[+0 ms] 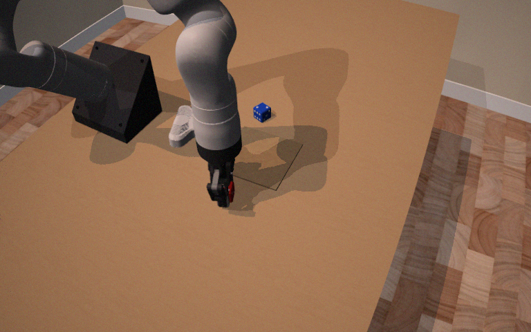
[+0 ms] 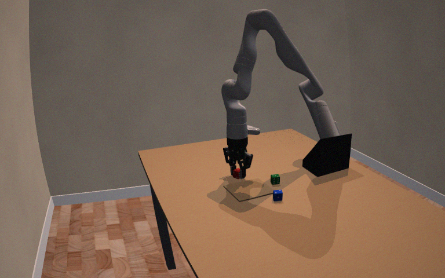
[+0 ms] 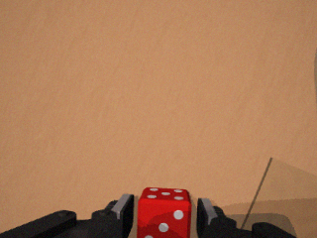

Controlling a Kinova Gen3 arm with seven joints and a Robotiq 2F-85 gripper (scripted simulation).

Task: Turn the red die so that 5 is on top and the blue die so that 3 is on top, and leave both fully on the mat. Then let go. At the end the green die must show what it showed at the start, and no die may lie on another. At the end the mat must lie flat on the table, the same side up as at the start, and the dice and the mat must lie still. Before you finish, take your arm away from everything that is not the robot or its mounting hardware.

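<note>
Right now my hand is right at the red die. The rest, counted from my hand: thin tan mat (120 mm to the left, 20 mm below, 10 mm behind); then blue die (230 mm to the left, 80 mm behind); then green die (110 mm behind, 100 mm to the left).
</note>
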